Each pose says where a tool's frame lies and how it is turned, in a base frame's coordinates. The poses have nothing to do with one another.
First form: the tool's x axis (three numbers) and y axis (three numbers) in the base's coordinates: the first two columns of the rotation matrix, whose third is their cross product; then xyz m.
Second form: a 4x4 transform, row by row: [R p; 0 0 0 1], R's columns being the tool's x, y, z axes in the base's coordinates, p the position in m. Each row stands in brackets. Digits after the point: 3 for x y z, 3 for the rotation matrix.
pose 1, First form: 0.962 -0.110 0.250 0.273 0.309 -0.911 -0.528 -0.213 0.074
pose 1, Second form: [[0.962 0.273 0.023 -0.528], [-0.110 0.309 0.945 -0.213], [0.250 -0.911 0.327 0.074], [0 0 0 1]]
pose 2, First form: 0.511 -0.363 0.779 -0.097 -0.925 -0.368 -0.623 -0.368 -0.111
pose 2, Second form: [[0.511 -0.097 0.854 -0.623], [-0.363 -0.925 0.112 -0.368], [0.779 -0.368 -0.508 -0.111], [0 0 0 1]]
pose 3, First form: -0.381 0.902 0.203 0.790 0.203 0.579 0.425 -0.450 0.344
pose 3, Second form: [[-0.381 0.790 0.481 0.425], [0.902 0.203 0.381 -0.450], [0.203 0.579 -0.790 0.344], [0 0 0 1]]
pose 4, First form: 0.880 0.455 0.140 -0.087 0.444 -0.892 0.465 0.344 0.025
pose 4, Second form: [[0.880 -0.087 -0.468 0.465], [0.455 0.444 0.773 0.344], [0.140 -0.892 0.430 0.025], [0 0 0 1]]
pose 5, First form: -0.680 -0.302 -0.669 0.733 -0.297 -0.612 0.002 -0.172 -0.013
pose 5, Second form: [[-0.680 0.733 -0.014 0.002], [-0.302 -0.297 -0.907 -0.172], [-0.669 -0.612 0.423 -0.013], [0 0 0 1]]
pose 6, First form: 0.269 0.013 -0.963 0.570 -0.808 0.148 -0.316 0.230 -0.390
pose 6, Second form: [[0.269 0.570 -0.776 -0.316], [0.013 -0.808 -0.589 0.230], [-0.963 0.148 -0.225 -0.390], [0 0 0 1]]
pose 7, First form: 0.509 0.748 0.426 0.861 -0.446 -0.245 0.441 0.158 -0.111
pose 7, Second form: [[0.509 0.861 0.007 0.441], [0.748 -0.446 0.491 0.158], [0.426 -0.245 -0.871 -0.111], [0 0 0 1]]
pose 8, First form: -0.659 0.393 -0.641 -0.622 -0.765 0.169 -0.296 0.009 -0.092
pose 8, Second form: [[-0.659 -0.622 -0.424 -0.296], [0.393 -0.765 0.510 0.009], [-0.641 0.169 0.749 -0.092], [0 0 0 1]]
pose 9, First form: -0.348 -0.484 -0.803 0.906 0.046 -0.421 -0.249 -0.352 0.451
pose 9, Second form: [[-0.348 0.906 0.241 -0.249], [-0.484 0.046 -0.874 -0.352], [-0.803 -0.421 0.422 0.451], [0 0 0 1]]
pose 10, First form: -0.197 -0.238 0.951 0.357 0.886 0.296 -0.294 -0.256 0.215
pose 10, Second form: [[-0.197 0.357 -0.913 -0.294], [-0.238 0.886 0.398 -0.256], [0.951 0.296 -0.090 0.215], [0 0 0 1]]
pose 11, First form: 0.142 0.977 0.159 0.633 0.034 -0.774 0.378 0.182 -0.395
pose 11, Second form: [[0.142 0.633 -0.762 0.378], [0.977 0.034 0.211 0.182], [0.159 -0.774 -0.614 -0.395], [0 0 0 1]]
